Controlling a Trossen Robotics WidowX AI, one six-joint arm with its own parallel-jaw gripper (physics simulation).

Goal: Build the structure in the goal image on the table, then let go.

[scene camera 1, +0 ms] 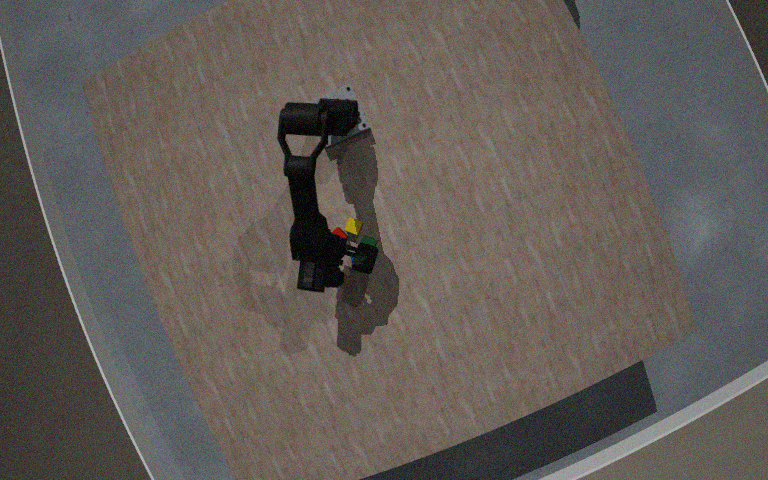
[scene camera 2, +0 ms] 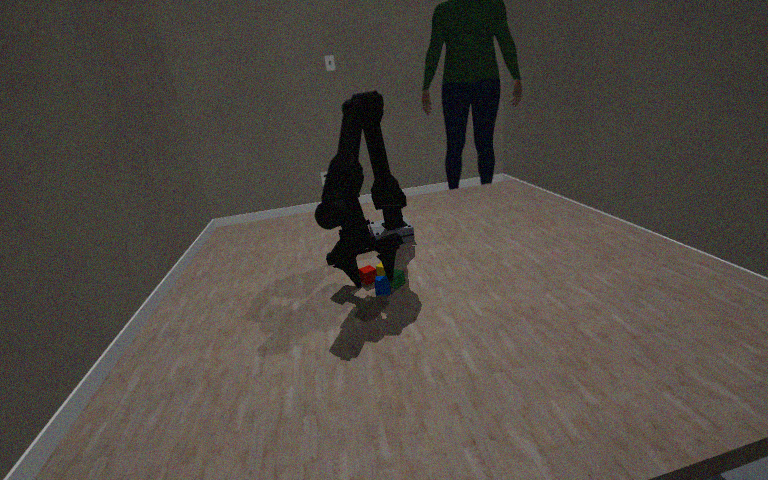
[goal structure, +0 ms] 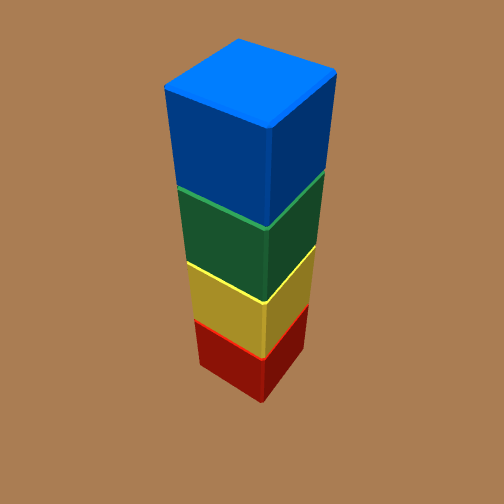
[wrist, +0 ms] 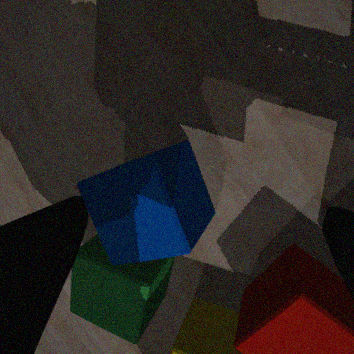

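Observation:
A blue cube [scene camera 1: 351,259] [scene camera 2: 382,286] [wrist: 162,215] stands on the table nearest scene camera 2; the gripper mostly covers it in the scene camera 1 view. A green cube [scene camera 1: 368,241] [scene camera 2: 399,277] [wrist: 105,290] is close behind it; I cannot tell whether they touch. A red cube [scene camera 1: 339,232] [scene camera 2: 367,275] [wrist: 300,320] and a yellow cube [scene camera 1: 353,225] [scene camera 2: 380,270] [wrist: 210,317] sit close by, the yellow one farther back. My gripper [scene camera 1: 352,251] [scene camera 2: 374,282] [wrist: 208,213] is open and low over the cubes. In the wrist view its left finger is beside the blue and green cubes.
The robot's grey base plate [scene camera 1: 365,125] [scene camera 2: 405,233] stands behind the cubes on the wood-patterned surface [scene camera 1: 481,226] [scene camera 2: 481,339]. The arm's shadows fall around the cubes. A standing human figure [scene camera 2: 471,67] is by the back wall.

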